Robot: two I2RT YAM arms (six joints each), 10 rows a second.
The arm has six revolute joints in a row. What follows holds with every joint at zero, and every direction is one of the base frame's. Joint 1 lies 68 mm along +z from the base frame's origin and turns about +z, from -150 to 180 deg. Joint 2 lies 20 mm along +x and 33.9 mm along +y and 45.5 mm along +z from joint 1 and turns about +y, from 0 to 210 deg. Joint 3 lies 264 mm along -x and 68.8 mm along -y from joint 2 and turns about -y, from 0 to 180 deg. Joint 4 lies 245 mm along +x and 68.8 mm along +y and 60 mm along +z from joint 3 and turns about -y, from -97 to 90 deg. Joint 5 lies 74 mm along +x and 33.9 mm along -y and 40.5 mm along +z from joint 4 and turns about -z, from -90 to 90 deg. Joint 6 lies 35.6 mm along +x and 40.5 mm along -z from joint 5 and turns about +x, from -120 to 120 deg. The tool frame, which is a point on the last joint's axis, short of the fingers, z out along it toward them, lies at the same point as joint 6; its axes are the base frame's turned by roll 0, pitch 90 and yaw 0 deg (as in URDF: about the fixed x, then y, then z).
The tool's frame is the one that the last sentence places.
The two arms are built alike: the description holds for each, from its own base.
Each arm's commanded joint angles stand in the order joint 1, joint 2, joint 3, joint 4, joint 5, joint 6.
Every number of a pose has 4 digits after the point. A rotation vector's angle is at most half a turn.
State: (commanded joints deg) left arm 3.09 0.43 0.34 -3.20 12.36 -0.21; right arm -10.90 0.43 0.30 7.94 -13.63 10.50
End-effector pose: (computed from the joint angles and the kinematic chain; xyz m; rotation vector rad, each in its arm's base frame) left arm 0.1099 -0.0017 0.1689 0.1189 1.6243 -0.1369; right arm 0.1084 -0.0123 0.1897 0.0728 1.4386 0.1648
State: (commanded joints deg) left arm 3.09 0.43 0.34 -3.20 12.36 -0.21; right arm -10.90 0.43 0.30 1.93 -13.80 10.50
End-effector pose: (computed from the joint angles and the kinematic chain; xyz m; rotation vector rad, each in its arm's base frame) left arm 0.1099 -0.0017 0.1689 0.1189 1.6243 -0.1369; right arm 0.1093 -0.0124 0.1783 0.0964 1.5400 0.1798
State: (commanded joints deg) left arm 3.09 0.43 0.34 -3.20 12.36 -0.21; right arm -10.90 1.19 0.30 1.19 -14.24 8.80
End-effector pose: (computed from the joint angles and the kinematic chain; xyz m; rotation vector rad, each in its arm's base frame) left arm 0.1099 -0.0017 0.1689 0.1189 1.6243 -0.1369; right arm 0.1101 -0.0123 0.1757 0.0737 1.5664 0.1657
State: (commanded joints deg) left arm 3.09 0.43 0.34 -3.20 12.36 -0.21; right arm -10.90 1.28 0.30 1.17 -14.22 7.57
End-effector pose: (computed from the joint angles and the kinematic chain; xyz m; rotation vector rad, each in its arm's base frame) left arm 0.1099 -0.0017 0.1689 0.1189 1.6243 -0.1369; right arm 0.1102 -0.0123 0.1756 0.0576 1.5684 0.1488
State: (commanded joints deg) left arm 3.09 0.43 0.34 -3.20 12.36 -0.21; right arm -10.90 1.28 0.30 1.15 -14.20 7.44
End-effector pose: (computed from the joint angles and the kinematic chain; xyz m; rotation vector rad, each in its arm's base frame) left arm 0.1099 -0.0017 0.1689 0.1189 1.6243 -0.1369; right arm 0.1102 -0.0123 0.1755 0.0561 1.5688 0.1468
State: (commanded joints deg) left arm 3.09 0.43 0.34 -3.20 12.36 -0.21; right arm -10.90 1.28 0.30 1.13 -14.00 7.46
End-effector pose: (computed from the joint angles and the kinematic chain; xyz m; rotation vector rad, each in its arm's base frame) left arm 0.1099 -0.0017 0.1689 0.1189 1.6243 -0.1369; right arm 0.1102 -0.0125 0.1755 0.0592 1.5689 0.1444
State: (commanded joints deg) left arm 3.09 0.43 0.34 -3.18 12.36 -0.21; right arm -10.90 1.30 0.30 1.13 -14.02 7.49
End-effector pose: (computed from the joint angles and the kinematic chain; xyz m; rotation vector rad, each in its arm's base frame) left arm 0.1100 -0.0017 0.1689 0.1190 1.6239 -0.1369; right arm 0.1103 -0.0124 0.1755 0.0594 1.5693 0.1451
